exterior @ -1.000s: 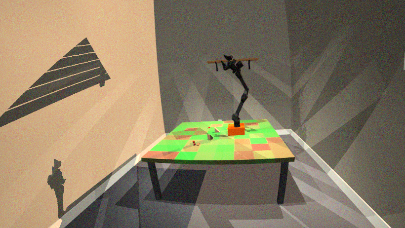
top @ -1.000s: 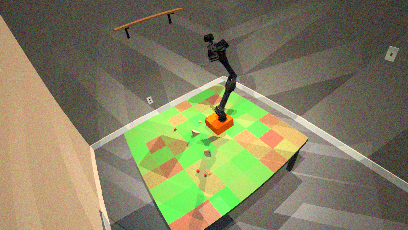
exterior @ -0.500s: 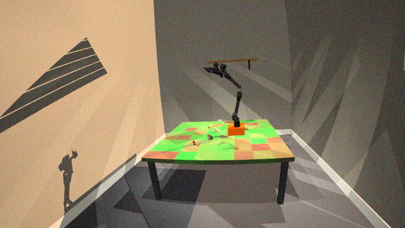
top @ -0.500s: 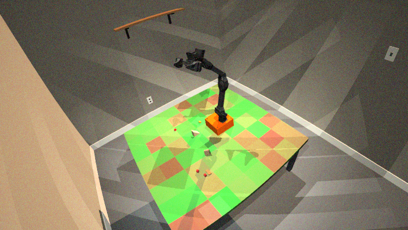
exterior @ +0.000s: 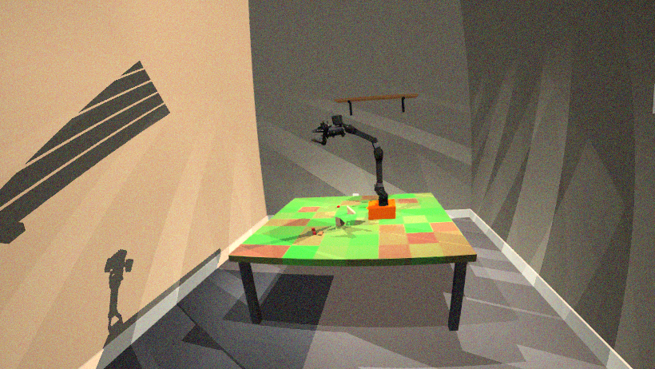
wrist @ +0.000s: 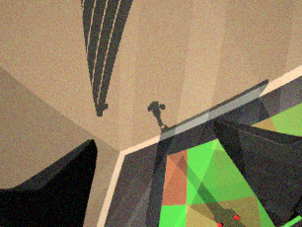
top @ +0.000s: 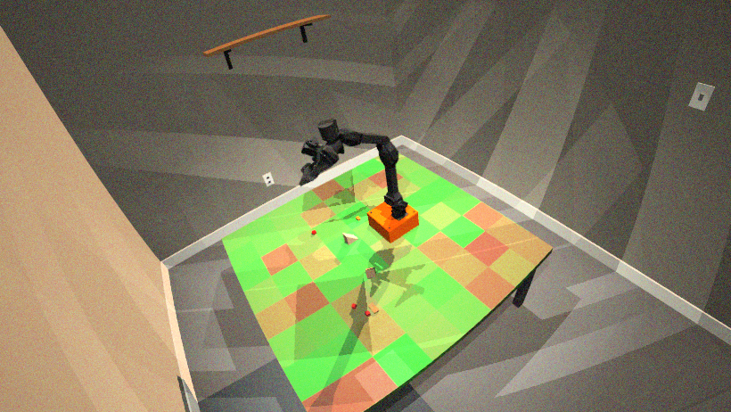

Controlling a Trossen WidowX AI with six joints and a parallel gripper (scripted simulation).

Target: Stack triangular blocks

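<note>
Now: the tan triangular block 58 cm below my gripper tip, 14 cm behind it and 3 cm to the left of it. Round my gripper tip: small tan block (59 cm below, 18 cm to the left, 4 cm behind); small yellow piece (59 cm below, 33 cm to the right, 31 cm behind).
</note>
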